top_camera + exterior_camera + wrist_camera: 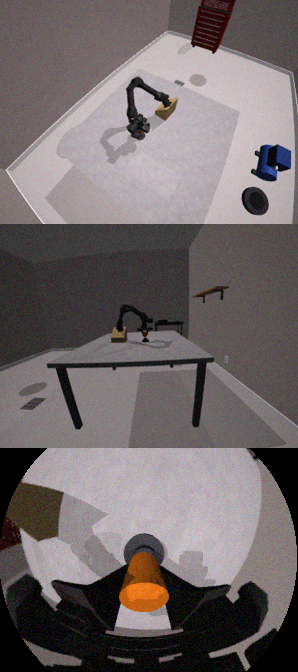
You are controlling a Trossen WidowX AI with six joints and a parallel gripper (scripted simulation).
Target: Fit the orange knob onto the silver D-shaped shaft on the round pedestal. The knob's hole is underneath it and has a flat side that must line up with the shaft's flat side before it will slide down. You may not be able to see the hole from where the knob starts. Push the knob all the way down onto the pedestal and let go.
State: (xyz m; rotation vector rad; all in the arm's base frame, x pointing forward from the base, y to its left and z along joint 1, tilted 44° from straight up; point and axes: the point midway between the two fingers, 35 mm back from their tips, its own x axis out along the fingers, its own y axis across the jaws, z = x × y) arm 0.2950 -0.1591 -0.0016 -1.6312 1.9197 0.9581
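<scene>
My gripper tip is now 30 mm below the orange knob. Round my gripper tip: dark round pedestal: 40 mm below.
</scene>
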